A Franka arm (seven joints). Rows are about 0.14 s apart.
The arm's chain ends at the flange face. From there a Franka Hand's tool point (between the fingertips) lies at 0.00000 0.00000 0.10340 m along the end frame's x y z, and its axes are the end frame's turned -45 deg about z.
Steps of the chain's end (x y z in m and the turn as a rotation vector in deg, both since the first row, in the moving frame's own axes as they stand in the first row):
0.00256, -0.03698, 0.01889, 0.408, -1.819, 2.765
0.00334, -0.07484, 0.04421, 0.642, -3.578, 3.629
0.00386, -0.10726, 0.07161, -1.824, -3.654, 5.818
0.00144, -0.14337, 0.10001, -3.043, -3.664, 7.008
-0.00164, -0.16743, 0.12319, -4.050, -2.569, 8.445
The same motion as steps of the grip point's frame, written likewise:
0.02623, -0.02722, 0.01884, 1.575, -0.998, 2.765
0.05171, -0.05605, 0.04400, 2.984, -2.076, 3.629
0.07172, -0.07580, 0.07135, 1.294, -3.874, 5.818
0.09392, -0.10167, 0.09965, 0.439, -4.743, 7.008
0.10869, -0.11829, 0.12283, -1.047, -4.680, 8.445

